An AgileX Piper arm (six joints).
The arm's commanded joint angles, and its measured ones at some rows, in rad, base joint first. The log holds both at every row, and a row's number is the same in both.
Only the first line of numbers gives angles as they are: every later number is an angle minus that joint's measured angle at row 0.
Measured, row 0:
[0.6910, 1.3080, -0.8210, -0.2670, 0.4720, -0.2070]
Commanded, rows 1 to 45:
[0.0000, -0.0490, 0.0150, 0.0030, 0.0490, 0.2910]
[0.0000, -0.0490, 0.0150, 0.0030, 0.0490, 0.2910]
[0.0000, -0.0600, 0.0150, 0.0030, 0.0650, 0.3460]
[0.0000, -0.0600, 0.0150, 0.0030, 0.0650, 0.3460]
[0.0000, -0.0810, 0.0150, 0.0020, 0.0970, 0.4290]
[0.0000, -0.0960, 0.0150, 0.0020, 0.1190, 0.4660]
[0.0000, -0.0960, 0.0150, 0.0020, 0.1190, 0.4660]
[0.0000, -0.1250, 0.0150, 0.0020, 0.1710, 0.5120]
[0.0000, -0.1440, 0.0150, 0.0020, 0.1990, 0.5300]
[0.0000, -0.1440, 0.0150, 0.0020, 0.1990, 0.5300]
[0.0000, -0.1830, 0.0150, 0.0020, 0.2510, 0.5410]
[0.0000, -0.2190, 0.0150, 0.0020, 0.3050, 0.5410]
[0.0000, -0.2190, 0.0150, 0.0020, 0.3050, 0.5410]
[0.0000, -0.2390, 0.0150, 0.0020, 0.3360, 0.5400]
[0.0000, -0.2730, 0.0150, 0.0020, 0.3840, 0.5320]
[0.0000, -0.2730, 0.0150, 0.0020, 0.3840, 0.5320]
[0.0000, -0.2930, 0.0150, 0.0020, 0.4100, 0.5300]
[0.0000, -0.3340, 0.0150, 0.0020, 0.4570, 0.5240]
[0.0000, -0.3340, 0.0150, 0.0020, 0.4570, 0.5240]
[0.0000, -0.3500, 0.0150, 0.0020, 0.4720, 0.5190]
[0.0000, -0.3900, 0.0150, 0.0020, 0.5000, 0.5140]
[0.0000, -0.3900, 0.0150, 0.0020, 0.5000, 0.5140]
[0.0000, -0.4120, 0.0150, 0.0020, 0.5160, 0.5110]
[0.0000, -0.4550, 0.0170, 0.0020, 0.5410, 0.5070]
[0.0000, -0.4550, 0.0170, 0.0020, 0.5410, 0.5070]
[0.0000, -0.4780, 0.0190, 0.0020, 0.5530, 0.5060]
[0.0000, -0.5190, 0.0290, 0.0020, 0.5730, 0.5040]
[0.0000, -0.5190, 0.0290, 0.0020, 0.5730, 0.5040]
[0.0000, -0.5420, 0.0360, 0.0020, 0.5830, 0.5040]
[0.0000, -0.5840, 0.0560, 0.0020, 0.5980, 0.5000]
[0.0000, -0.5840, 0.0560, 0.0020, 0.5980, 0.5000]
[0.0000, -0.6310, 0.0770, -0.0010, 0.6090, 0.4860]
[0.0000, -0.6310, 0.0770, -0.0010, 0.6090, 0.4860]
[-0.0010, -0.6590, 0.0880, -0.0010, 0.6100, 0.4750]
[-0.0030, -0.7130, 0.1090, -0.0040, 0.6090, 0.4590]
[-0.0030, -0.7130, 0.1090, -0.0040, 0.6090, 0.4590]
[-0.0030, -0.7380, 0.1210, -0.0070, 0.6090, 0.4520]
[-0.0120, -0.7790, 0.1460, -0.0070, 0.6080, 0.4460]
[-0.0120, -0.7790, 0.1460, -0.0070, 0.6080, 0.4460]
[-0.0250, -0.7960, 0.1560, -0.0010, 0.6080, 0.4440]
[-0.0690, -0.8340, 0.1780, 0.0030, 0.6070, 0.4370]
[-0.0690, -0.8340, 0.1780, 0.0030, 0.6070, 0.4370]
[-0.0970, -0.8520, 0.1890, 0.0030, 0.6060, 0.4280]
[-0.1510, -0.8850, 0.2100, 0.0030, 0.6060, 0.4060]
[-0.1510, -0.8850, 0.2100, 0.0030, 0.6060, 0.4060]
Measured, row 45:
[-0.0940, -0.8450, 0.1870, 0.0030, 0.6090, 0.4400]
